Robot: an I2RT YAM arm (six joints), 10 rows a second.
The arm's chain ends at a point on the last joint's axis. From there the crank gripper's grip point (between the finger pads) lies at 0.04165 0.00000 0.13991 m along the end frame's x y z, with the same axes.
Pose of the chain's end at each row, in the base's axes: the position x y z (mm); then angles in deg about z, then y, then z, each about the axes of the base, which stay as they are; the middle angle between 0 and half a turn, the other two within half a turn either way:
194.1 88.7 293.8 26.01 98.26 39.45
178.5 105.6 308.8 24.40 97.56 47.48
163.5 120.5 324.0 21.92 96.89 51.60
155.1 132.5 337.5 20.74 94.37 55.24
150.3 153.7 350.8 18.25 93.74 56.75
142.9 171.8 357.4 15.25 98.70 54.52
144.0 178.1 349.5 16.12 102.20 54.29
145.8 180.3 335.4 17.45 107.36 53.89
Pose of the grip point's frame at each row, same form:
285.3 187.4 236.7 26.01 98.26 39.45
256.2 215.8 252.8 24.40 97.56 47.48
234.7 235.4 268.9 21.92 96.89 51.60
220.8 253.1 288.0 20.74 94.37 55.24
214.5 275.4 302.2 18.25 93.74 56.75
210.7 285.8 296.5 15.25 98.70 54.52
209.5 289.0 280.8 16.12 102.20 54.29
207.4 286.0 255.7 17.45 107.36 53.89

